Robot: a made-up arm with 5 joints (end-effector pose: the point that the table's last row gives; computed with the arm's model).
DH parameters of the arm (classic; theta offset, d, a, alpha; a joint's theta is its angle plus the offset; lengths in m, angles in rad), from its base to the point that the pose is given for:
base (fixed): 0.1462 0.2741 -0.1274 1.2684
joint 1: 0 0.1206 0.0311 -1.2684
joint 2: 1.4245 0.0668 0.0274 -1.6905
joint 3: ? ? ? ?
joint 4: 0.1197 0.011 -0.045 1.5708
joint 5: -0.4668 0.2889 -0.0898 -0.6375
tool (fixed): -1.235 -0.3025 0 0
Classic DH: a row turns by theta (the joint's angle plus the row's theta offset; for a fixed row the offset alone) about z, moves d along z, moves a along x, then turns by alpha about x.
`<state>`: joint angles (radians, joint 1 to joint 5).
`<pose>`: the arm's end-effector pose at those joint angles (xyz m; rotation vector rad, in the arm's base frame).
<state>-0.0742 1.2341 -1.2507 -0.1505 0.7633</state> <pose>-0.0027 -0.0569 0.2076 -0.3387 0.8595 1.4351</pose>
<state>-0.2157 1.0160 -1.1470 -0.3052 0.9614</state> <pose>-0.0154 -0.0805 0.1856 0.0102 0.9769 1.1252</pose>
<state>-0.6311 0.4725 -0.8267 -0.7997 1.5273</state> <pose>-0.0256 -0.1180 0.1445 0.5602 0.8329 0.2312</pose>
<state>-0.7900 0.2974 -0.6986 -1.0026 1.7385</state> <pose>-0.0151 -0.1445 0.1345 0.5506 0.6713 -0.0022</pose>
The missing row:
joint 3: 1.5708 -0.0337 0.0583 1.5707
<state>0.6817 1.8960 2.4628 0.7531 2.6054</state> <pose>-0.0853 -0.1587 0.5605 -0.8977 -0.9738 0.0712</pose>
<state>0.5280 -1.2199 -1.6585 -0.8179 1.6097</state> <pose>0.1037 -0.1776 0.3564 1.5086 -1.0149 -0.2958</pose>
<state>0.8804 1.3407 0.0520 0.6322 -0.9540</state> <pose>-0.3128 0.0583 0.4109 -2.2199 -1.7168 -1.3756</pose>
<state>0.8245 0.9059 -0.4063 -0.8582 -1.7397</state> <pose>-0.3593 -0.1190 0.3639 -0.7984 -0.5329 -2.2006</pose>
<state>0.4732 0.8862 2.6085 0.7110 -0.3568</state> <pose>-0.0788 0.1285 0.4184 0.7304 -0.1433 2.1176</pose>
